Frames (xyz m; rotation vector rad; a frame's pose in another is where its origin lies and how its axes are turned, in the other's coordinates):
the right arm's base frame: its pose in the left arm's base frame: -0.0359 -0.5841 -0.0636 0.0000 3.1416 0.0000
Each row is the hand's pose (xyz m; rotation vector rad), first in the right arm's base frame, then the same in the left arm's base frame.
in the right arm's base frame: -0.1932 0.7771 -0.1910 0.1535 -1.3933 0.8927
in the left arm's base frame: 0.1573 0.1930 0.1274 0.9125 1.5507 -0.1569
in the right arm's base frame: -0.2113 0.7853 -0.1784 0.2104 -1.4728 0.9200
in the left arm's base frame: 0.1754 0.2012 0.1148 0.9183 1.4592 -0.2100
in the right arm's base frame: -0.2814 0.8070 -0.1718 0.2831 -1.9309 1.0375
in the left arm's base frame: 0.2455 0.2229 0.1082 0.9061 0.9702 -0.2473
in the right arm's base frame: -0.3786 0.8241 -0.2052 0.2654 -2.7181 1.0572
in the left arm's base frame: 0.3427 0.2400 0.1416 0.7370 0.2183 -0.1850
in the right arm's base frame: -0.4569 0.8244 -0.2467 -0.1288 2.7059 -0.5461
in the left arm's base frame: 0.4210 0.2403 0.1831 0.3932 -0.3807 -0.0927
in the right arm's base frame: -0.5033 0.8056 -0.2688 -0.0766 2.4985 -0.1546
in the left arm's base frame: 0.4674 0.2215 0.2052 0.1193 -0.6376 -0.0591
